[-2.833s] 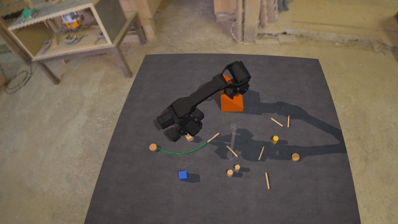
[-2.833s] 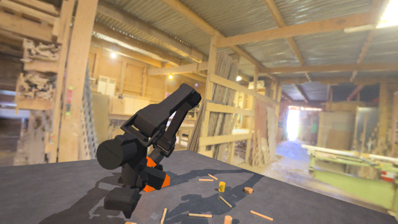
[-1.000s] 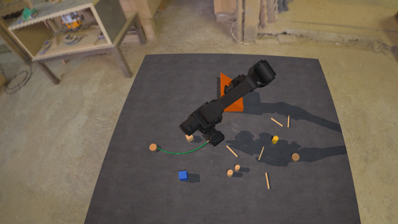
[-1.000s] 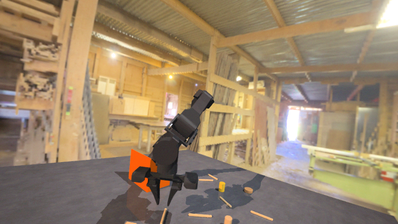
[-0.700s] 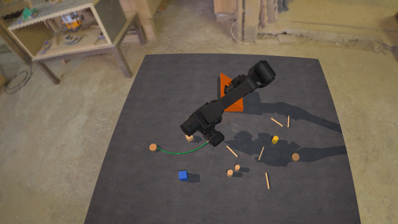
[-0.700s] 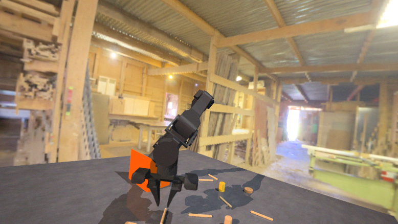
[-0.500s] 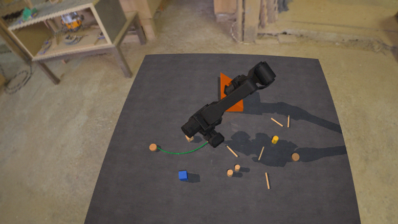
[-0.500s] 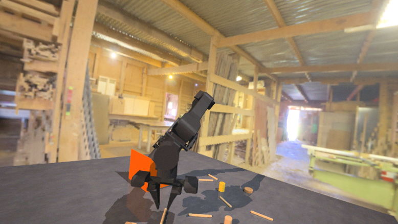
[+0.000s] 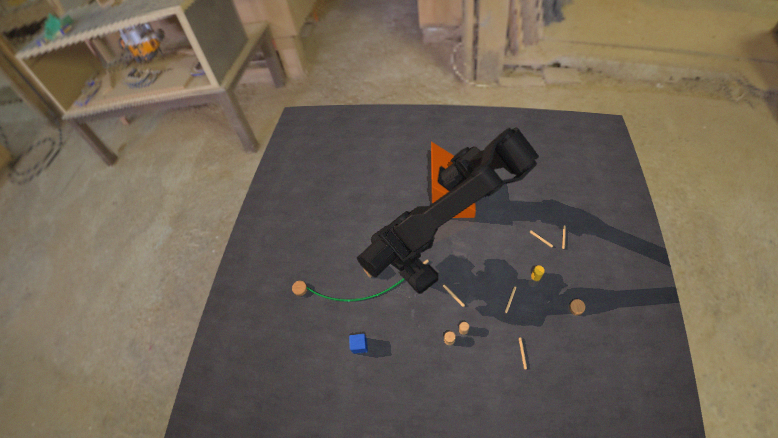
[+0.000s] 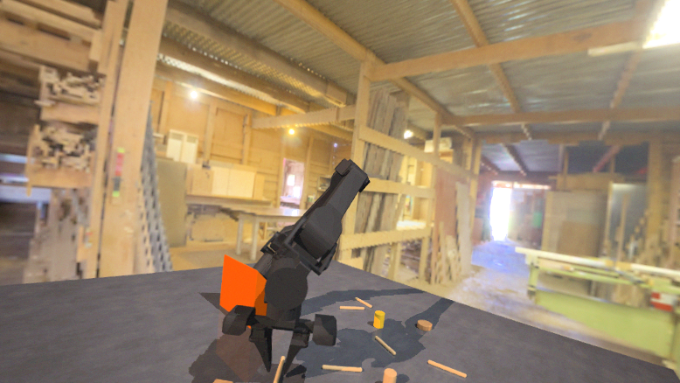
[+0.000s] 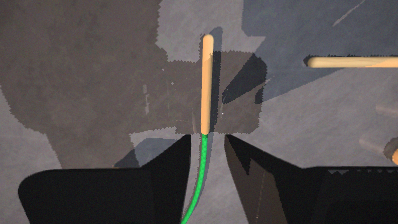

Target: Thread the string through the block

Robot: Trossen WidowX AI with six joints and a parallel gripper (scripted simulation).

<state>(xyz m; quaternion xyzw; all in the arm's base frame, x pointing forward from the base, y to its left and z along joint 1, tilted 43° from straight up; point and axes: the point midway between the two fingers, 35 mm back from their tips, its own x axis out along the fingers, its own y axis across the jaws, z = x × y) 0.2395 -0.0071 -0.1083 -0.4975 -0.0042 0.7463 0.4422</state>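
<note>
The thin wooden stick lies 20 mm below my gripper tip, 10 mm to the left of it and 10 mm behind it. From my gripper tip the other things lie so: blue cube (200 mm ahead, 80 mm to the right, 10 mm below); wooden block (100 mm to the right, 10 mm below, 10 mm behind); round wooden button (280 mm to the right, 70 mm ahead, 20 mm below).
</note>
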